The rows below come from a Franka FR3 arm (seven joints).
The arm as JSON. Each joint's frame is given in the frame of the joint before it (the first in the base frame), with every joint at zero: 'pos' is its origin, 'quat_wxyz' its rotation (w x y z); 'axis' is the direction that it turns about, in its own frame. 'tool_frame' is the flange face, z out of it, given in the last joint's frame.
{
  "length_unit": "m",
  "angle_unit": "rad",
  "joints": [
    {
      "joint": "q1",
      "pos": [
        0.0,
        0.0,
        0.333
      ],
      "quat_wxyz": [
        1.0,
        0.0,
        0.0,
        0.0
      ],
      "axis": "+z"
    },
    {
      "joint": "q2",
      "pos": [
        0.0,
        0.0,
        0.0
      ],
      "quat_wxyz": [
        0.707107,
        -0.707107,
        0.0,
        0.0
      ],
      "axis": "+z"
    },
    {
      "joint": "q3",
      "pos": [
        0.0,
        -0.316,
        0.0
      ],
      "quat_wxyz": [
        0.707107,
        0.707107,
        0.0,
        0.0
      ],
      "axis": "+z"
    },
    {
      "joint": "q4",
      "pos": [
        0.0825,
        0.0,
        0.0
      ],
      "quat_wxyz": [
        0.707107,
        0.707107,
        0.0,
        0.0
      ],
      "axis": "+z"
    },
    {
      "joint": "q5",
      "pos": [
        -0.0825,
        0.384,
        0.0
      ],
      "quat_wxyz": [
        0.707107,
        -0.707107,
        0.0,
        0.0
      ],
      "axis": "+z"
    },
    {
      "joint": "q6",
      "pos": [
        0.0,
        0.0,
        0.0
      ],
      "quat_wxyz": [
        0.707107,
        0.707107,
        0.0,
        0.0
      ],
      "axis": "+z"
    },
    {
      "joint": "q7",
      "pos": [
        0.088,
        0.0,
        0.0
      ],
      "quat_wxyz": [
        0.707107,
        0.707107,
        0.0,
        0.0
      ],
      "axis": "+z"
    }
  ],
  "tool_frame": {
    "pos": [
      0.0,
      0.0,
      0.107
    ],
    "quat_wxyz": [
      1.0,
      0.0,
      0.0,
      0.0
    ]
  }
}
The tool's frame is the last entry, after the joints.
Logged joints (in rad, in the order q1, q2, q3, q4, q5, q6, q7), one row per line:
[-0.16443, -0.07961, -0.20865, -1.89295, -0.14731, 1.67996, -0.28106]
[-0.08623, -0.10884, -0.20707, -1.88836, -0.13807, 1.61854, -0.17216]
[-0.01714, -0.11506, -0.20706, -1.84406, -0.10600, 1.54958, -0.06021]
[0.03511, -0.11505, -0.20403, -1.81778, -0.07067, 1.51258, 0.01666]
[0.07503, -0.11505, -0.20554, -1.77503, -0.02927, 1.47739, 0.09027]
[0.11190, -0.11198, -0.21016, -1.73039, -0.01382, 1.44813, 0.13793]
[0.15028, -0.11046, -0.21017, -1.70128, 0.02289, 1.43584, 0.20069]
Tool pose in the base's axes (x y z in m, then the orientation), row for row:
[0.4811, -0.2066, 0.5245, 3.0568, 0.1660, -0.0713]
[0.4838, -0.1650, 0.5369, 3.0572, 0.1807, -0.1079]
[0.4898, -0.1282, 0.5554, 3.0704, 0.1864, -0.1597]
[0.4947, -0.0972, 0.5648, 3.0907, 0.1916, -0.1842]
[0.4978, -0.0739, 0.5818, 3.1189, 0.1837, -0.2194]
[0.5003, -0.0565, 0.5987, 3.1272, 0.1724, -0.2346]
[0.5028, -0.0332, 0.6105, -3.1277, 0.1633, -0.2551]
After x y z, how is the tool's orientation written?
As angles about the fixed x, y, z axes (roll, pitch, yaw), in radians.
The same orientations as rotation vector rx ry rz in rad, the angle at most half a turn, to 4 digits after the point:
[3.0506, -0.0980, -0.2584]
[3.0505, -0.1530, -0.2833]
[3.0627, -0.2348, -0.2949]
[3.0815, -0.2770, -0.3033]
[3.1074, -0.3390, -0.2901]
[-3.1027, 0.3637, 0.2707]
[-3.0718, 0.3957, 0.2486]

